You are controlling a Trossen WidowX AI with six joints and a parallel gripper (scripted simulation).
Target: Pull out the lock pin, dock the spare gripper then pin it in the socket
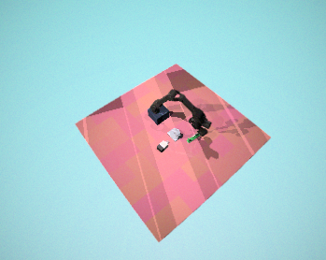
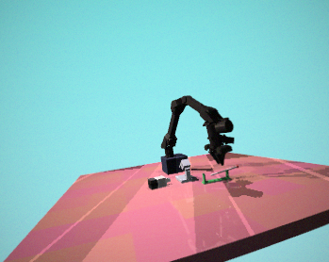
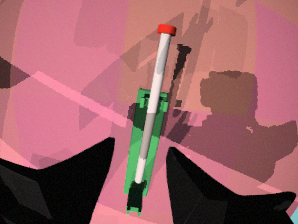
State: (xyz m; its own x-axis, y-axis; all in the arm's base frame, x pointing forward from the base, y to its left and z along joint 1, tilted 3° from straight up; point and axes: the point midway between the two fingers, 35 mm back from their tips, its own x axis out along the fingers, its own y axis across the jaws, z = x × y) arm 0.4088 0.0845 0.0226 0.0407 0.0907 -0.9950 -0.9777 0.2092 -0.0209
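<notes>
My gripper tip is now 40 mm to the left of the green rest and 50 mm above it. The rest, counted from my gripper tip: spare gripper (140 mm behind, 280 mm to the right, 50 mm below); then grey mount (130 mm behind, 130 mm to the right, 20 mm below).
</notes>
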